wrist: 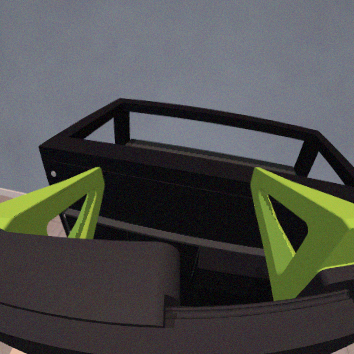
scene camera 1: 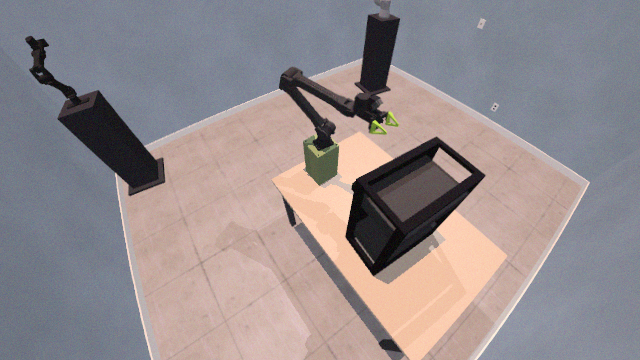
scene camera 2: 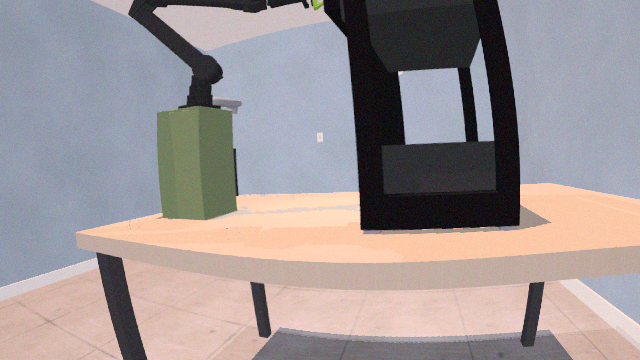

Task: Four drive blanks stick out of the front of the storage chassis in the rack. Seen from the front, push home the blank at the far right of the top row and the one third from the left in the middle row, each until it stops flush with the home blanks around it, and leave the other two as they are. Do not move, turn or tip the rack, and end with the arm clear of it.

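Pixels of known places: gripper, fingertip midpoint: (wrist: pixel 176 175) (scene camera 1: pixel 392 129); arm's base, link origin: (scene camera 1: pixel 323 143) (scene camera 2: pixel 199 111).
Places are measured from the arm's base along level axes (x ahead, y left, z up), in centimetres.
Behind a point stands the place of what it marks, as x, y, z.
My gripper (scene camera 1: pixel 387 125) {40.4, 15.3, 36.6} (wrist: pixel 176 175) {40.4, 15.3, 36.6} is open and empty, high in front of the rack's upper part. In scene camera 2, part of a green finger shows at the top edge. The black rack (scene camera 1: pixel 397 160) {52.9, 9.9, 30.4} (scene camera 2: pixel 375 150) {56.3, -11.9, -17.0} (wrist: pixel 175 156) {53.8, 18.6, 30.4} stands upright on the table. The storage chassis (scene camera 1: pixel 420 192) {67.2, 15.8, 19.4} (scene camera 2: pixel 425 35) {66.7, 6.4, 10.6} sits inside its upper part. In the wrist view, a grey strip (wrist: pixel 165 231) {50.5, 18.3, 19.4} crosses below the rack's top beam, and a slightly lighter dark block (wrist: pixel 230 262) {48.0, 8.1, 19.2} shows under it, partly behind the gripper body. The four protruding blanks cannot be told apart; the front rows are dark or hidden.
The arm stands on a green pedestal (scene camera 1: pixel 321 165) {8.7, -5.9, -10.5} (scene camera 2: pixel 195 165) {7.5, -8.8, -17.0} on the wooden table (scene camera 1: pixel 490 255) {108.8, 63.5, -31.7} (scene camera 2: pixel 275 250) {43.5, -25.0, -31.7}, facing the rack. A lower dark box (scene camera 2: pixel 439 167) {67.2, -7.5, -20.5} sits in the rack's bottom. Two dark columns (scene camera 1: pixel 110 145) (scene camera 1: pixel 378 55) with other arms stand beyond the table.
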